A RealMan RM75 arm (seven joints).
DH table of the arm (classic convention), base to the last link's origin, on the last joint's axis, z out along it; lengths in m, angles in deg. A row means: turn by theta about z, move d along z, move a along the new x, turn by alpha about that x. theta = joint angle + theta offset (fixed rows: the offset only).
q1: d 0.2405; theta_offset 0; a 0; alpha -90
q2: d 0; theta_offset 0; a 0; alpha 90
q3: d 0.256; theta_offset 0; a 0; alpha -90
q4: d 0; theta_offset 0; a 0; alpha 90
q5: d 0.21; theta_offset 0; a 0; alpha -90
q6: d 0; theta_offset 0; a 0; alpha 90
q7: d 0.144; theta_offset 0; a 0; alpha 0
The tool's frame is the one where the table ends.
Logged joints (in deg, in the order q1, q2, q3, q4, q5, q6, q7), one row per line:
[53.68, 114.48, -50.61, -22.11, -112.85, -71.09, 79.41]
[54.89, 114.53, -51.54, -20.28, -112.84, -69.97, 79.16]
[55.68, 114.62, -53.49, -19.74, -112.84, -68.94, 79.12]
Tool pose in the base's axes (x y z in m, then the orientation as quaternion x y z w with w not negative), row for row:
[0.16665, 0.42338, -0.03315, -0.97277, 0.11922, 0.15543, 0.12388]
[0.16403, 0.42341, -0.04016, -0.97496, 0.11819, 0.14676, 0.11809]
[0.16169, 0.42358, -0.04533, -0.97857, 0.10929, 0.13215, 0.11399]
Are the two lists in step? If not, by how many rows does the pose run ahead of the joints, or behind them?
They are in step.
